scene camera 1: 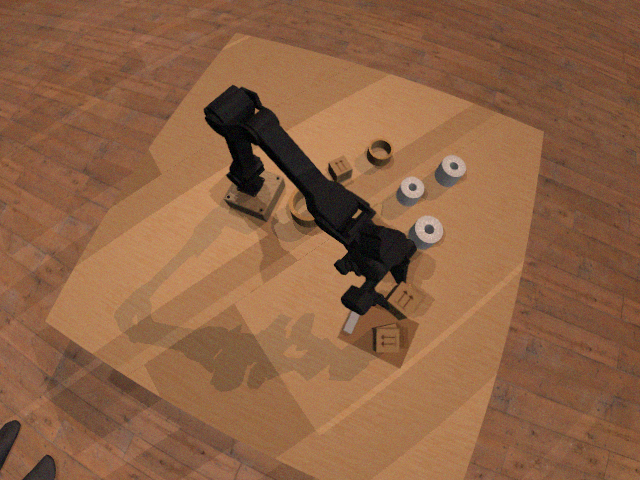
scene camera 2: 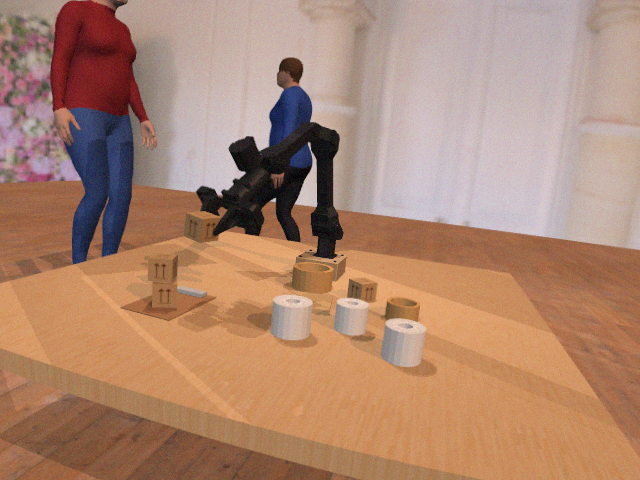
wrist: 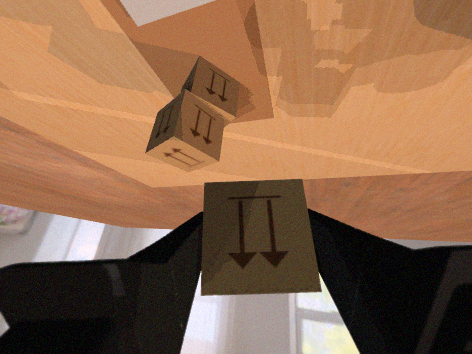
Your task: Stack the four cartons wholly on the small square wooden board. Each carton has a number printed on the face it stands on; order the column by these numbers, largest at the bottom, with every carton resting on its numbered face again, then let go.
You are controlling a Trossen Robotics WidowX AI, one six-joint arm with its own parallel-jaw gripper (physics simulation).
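Frame: origin at the arm's base, x ahead, y left, z up, level; metres.
Seen in the pictures: gripper, between the fingertips: (scene camera 1: pixel 395 299) (scene camera 2: pixel 205 230) (wrist: pixel 253 216); arm's base, origin of its link: (scene camera 1: pixel 250 184) (scene camera 2: pixel 325 255).
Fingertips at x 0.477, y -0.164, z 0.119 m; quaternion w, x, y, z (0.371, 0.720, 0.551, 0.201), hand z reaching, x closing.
Note:
Offsets run from my fingertips to a thing's middle. "pt": to the spot under its first point.
My gripper (scene camera 1: pixel 400 293) (scene camera 2: pixel 212 219) (wrist: pixel 253 216) is shut on a carton @(dx +0.010, dy -0.002, dz +0.010 m) (scene camera 1: pixel 408 300) (scene camera 2: pixel 200 227) (wrist: pixel 260 235), held in the air, higher than the stack and off to its side. In scene camera 2 its side arrows point up and it looks slightly tilted. On the square board @(dx +0.022, dy -0.068, dz -0.170 m) (scene camera 1: pixel 361 338) (scene camera 2: pixel 193 304) (wrist: pixel 175 30) stands a lower carton @(dx +0.038, dy -0.075, dz -0.147 m) (scene camera 2: pixel 164 295) (wrist: pixel 215 82) with a slightly larger upper carton @(dx +0.030, dy -0.086, dz -0.093 m) (scene camera 1: pixel 387 341) (scene camera 2: pixel 162 267) (wrist: pixel 200 125) on it, a little turned and offset. The fourth carton @(dx -0.259, dy +0.327, dz -0.149 m) (scene camera 1: pixel 340 168) (scene camera 2: pixel 361 290) stands upright near the arm's base. No numbers show.
A pale flat bar @(pt dx -0.058, dy -0.080, dz -0.164 m) (scene camera 1: pixel 350 323) (scene camera 2: pixel 191 292) (wrist: pixel 160 7) lies at the board's edge, beside the stack. Three white rolls @(dx +0.044, dy +0.234, dz -0.142 m) (scene camera 1: pixel 419 238) (scene camera 2: pixel 292 321) stand on the table. A larger wooden ring @(dx -0.295, dy +0.178, dz -0.146 m) (scene camera 1: pixel 301 219) (scene camera 2: pixel 312 282) and a smaller ring @(dx -0.168, dy +0.444, dz -0.155 m) (scene camera 1: pixel 379 160) (scene camera 2: pixel 402 313) are near the fourth carton.

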